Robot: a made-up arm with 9 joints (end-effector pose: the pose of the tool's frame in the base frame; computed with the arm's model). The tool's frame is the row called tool. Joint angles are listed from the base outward.
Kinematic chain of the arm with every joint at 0, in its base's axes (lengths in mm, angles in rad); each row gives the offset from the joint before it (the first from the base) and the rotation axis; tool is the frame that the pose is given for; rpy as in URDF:
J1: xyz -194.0 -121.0 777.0 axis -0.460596 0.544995 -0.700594
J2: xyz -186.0 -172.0 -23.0 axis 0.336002 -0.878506 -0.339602
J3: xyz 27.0 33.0 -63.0 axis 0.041 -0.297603 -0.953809
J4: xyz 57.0 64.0 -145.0 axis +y
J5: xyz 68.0 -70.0 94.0 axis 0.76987 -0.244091 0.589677
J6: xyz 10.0 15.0 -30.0 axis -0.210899 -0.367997 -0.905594
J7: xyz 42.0 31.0 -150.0 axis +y
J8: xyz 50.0 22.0 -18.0 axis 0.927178 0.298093 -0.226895
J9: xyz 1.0 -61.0 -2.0 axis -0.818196 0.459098 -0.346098
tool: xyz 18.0 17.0 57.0 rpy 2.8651 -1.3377 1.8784
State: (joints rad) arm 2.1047 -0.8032 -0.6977 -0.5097 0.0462 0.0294 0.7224 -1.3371 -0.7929
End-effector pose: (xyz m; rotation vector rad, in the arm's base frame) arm -0.4206 0.2059 0.6936 -1.1505 0.1511 -0.2952
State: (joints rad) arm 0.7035 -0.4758 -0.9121 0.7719 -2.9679 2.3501 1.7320 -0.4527 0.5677
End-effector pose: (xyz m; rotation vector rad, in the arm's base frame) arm -0.4262 0.0899 0.6851 0.8978 1.6100 0.2024
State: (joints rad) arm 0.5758 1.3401 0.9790 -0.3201 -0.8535 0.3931 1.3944 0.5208 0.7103
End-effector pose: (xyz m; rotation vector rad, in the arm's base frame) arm -0.3333 -0.4788 0.6570 -0.1981 1.3130 -1.9907
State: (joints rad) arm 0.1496 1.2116 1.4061 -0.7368 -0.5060 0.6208 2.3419 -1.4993 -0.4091
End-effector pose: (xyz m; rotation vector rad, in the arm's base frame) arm -0.3514 -0.5189 0.6066 -0.4606 -0.2095 -2.8141
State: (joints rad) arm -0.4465 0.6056 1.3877 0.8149 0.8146 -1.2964 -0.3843 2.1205 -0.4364
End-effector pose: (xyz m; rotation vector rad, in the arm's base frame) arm -0.0460 -0.1992 0.7485 1.6352 0.4672 0.0654
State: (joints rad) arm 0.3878 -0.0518 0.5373 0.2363 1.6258 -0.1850 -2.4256 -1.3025 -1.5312
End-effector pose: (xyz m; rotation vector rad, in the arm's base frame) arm -0.2903 -0.1185 0.5942 -0.1699 0.9626 0.9718
